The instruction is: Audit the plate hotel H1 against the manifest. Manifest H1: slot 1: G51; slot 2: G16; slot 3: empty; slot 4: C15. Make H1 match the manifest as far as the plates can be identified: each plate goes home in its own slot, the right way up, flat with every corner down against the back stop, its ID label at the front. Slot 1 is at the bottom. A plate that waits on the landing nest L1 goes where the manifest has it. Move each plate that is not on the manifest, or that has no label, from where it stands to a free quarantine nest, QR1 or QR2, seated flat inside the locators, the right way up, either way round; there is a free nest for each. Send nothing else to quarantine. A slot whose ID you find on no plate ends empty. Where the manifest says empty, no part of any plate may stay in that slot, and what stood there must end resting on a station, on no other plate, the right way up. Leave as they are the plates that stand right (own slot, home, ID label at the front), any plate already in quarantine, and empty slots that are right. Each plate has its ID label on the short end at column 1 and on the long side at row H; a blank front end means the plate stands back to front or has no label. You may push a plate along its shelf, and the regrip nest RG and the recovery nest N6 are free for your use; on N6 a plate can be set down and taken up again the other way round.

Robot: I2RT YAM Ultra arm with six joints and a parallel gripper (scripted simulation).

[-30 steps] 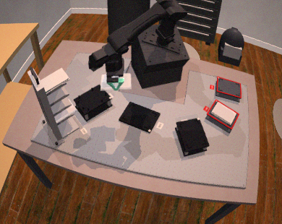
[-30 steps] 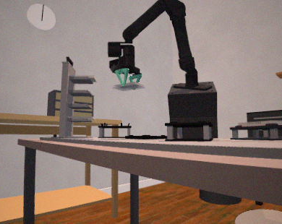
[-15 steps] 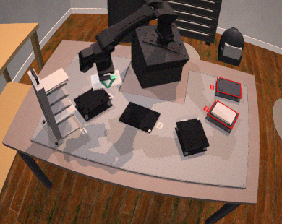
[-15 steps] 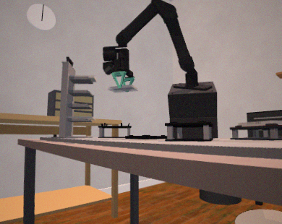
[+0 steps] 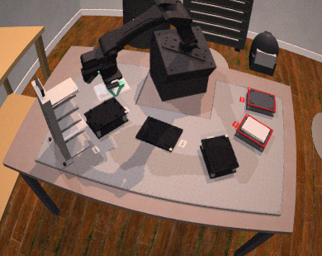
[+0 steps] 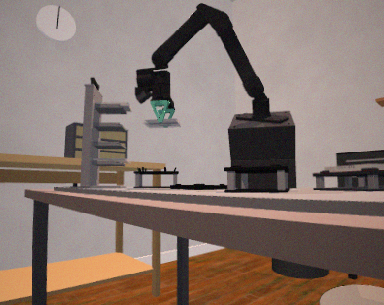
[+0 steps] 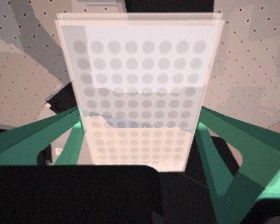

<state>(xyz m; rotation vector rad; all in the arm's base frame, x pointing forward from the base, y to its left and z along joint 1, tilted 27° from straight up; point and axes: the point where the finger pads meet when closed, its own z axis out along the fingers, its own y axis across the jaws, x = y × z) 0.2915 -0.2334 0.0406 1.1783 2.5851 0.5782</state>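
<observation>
Now: hand 10 mm past the black regrip nest, 60 mm to the left of it and 180 mm above it. From my hand the other things lie so: RG label: 100 mm behind, 240 mm below; plate hotel H1: 200 mm ahead, 200 mm to the right, 50 mm below; H1 tag: 140 mm ahead, 40 mm to the right, 240 mm below.
</observation>
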